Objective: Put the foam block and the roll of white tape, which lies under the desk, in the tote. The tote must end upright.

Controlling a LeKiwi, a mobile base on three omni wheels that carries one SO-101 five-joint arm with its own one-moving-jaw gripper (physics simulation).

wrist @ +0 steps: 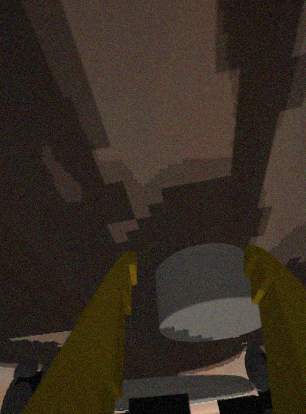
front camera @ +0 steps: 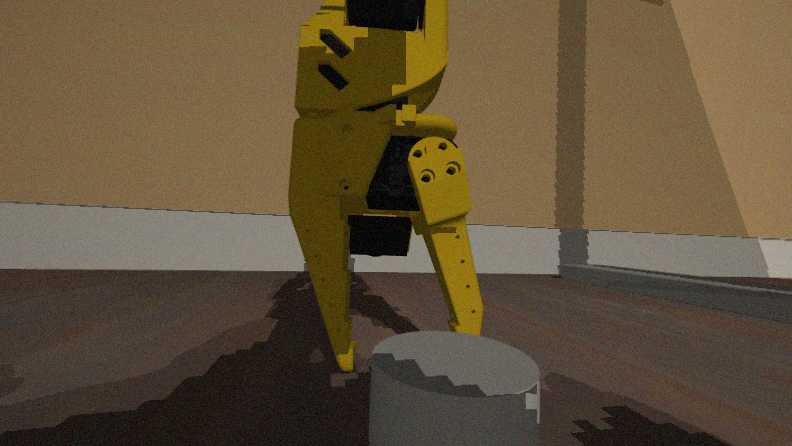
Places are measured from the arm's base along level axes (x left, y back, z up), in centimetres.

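Pixels of known places: hand, its tool point: (wrist: 136,263) (front camera: 354,357).
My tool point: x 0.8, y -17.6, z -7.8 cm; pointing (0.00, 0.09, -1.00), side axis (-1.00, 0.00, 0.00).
Note:
Behind a point stands the place of what it marks.
The roll of white tape (front camera: 454,362) {x -2.5, y -14.2, z -6.6 cm} (wrist: 207,290) {x -1.7, y -17.1, z -6.9 cm}, a pale grey cylinder in shadow, stands on its flat end on the floor, close to the front camera and below the jaws in that view. My gripper (front camera: 407,351) {x 0.8, y -17.6, z -7.9 cm} (wrist: 189,251) points down and is open, its two jaws apart with a gap between them. In the wrist view the roll shows in the right part of that gap, its edge partly covered by the right jaw; in the front view its top overlaps the right jaw's tip. The foam block and the tote do not show in either view.
A tan wall (front camera: 138,110) {x 37.0, y -51.5, z 14.4 cm} with a pale baseboard (front camera: 138,241) {x 34.9, y -50.5, z -4.9 cm} stands behind the arm. A grey bar (front camera: 665,285) {x -32.6, y -39.7, z -7.4 cm} lies along the floor at right. The base's rounded edge (wrist: 200,387) and a dark wheel (wrist: 257,367) show low in the wrist view. Shadows darken the floor.

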